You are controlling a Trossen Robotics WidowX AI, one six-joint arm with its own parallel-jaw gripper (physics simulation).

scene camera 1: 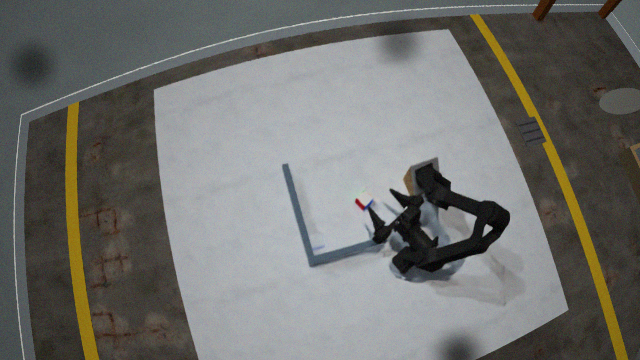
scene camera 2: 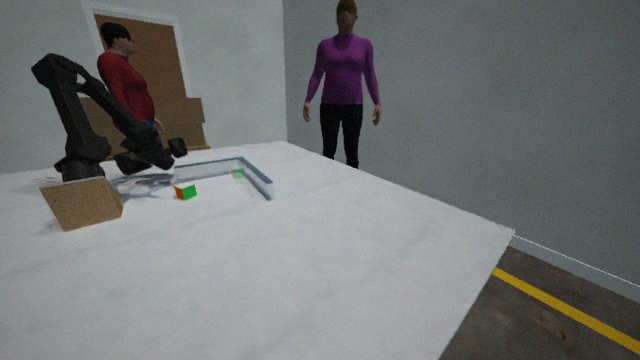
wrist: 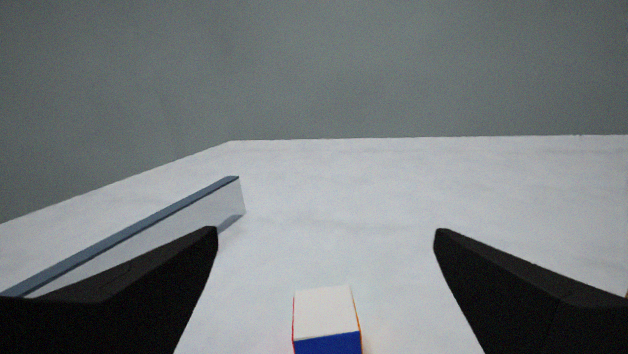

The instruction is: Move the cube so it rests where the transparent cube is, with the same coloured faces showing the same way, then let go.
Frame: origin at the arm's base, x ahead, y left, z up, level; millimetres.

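Seen in the pictures: gripper, fingertip midpoint: (scene camera 1: 379, 198) (scene camera 2: 168, 159) (wrist: 326, 237); arm's base, origin of the base link: (scene camera 1: 425, 175) (scene camera 2: 85, 187).
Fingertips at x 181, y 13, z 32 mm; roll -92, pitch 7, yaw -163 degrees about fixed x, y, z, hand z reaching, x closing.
Offsets run from my fingertips to a thing's top centre.
The solid cube {dx +18, dy -35, dz -77 mm} (scene camera 1: 361, 203) (scene camera 2: 186, 192) (wrist: 327, 315) rests on the table, white face up. In the wrist view its blue side faces the gripper, with red at the left and orange at the right; scene camera 2 shows orange and green sides. The transparent cube {dx +207, dy +26, dz -77 mm} (scene camera 1: 318, 247) (scene camera 2: 238, 173) is faint, inside the corner of the low L-shaped wall, with orange and green sides showing in scene camera 2. My gripper (scene camera 1: 381, 199) (scene camera 2: 177, 157) (wrist: 326, 237) is open wide, above the table and apart from the solid cube, with nothing between its fingers.
The low L-shaped wall (scene camera 1: 299, 215) (scene camera 2: 256, 170) (wrist: 120, 237) borders the transparent cube on two sides. A brown block (scene camera 1: 409, 181) (scene camera 2: 85, 202) stands near the arm's base. Two people stand beyond the table in scene camera 2.
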